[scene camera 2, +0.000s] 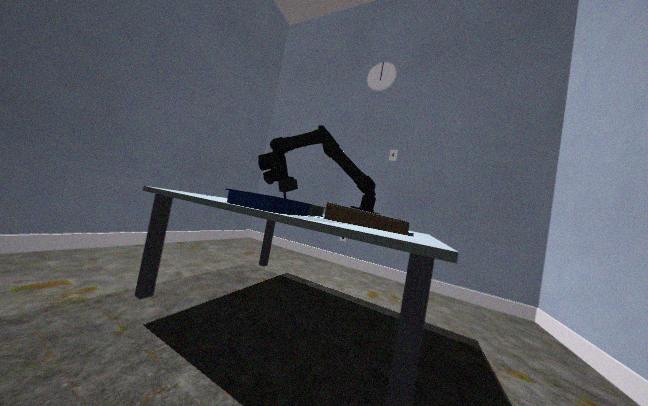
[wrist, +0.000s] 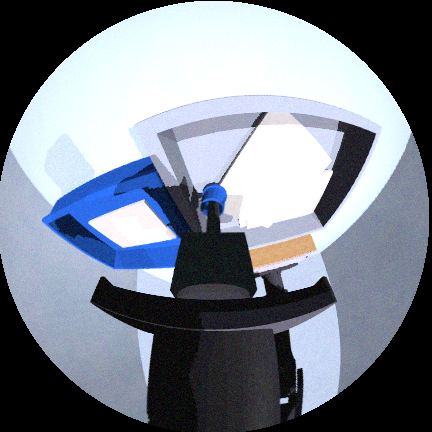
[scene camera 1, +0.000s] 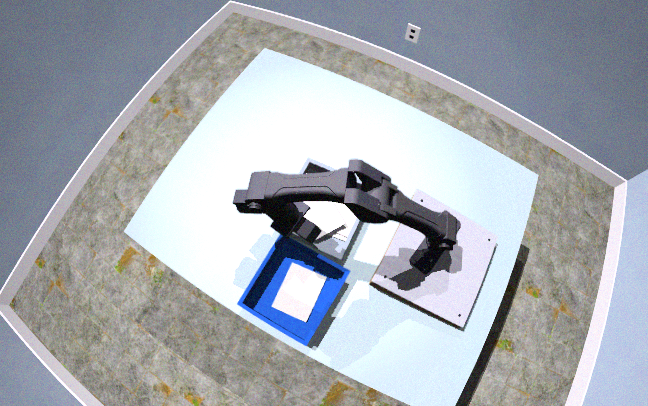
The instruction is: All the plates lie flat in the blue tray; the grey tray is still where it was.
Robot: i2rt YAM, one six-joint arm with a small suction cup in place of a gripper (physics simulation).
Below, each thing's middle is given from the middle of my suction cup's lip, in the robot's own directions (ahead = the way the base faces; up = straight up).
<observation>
Now: suction cup 20 mm short of the grey tray [scene camera 1: 332, 246] and 90 mm to the left of it. The rest, counted from my suction cup: blue tray [scene camera 1: 258, 297] (70 mm behind, 150 mm to the left).
</observation>
